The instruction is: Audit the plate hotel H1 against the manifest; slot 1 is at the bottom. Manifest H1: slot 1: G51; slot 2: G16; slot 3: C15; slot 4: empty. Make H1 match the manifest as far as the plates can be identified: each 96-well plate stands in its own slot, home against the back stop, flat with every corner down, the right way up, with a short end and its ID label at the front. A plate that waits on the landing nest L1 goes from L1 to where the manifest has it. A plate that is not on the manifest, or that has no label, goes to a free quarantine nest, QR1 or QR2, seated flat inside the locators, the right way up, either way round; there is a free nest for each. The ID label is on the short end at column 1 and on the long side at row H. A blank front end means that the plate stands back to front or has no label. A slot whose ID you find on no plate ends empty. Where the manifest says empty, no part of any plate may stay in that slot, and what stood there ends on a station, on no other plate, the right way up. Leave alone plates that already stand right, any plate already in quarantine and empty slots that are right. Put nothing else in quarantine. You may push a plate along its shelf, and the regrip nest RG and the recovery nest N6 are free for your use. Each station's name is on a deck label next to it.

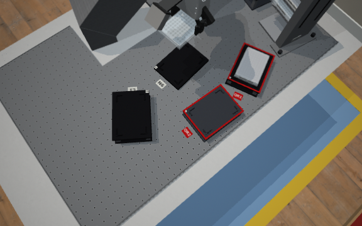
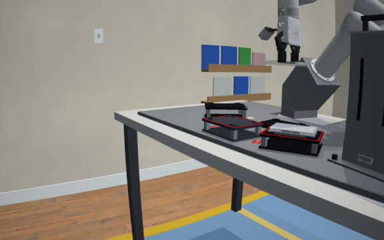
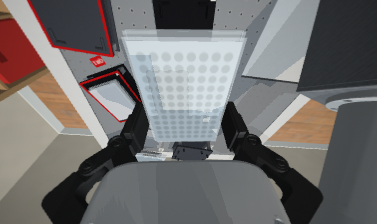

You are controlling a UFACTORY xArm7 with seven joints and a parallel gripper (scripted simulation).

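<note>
The black nest N6 is 230 mm below my hand and 10 mm to the right of it. Also, from my hand: quarantine nest QR2: 210 mm ahead, 200 mm below, 60 mm to the right; N6 deck label: 240 mm below, 120 mm to the right, 10 mm ahead; A1 mark: 230 mm below, 90 mm to the right, 50 mm behind.
</note>
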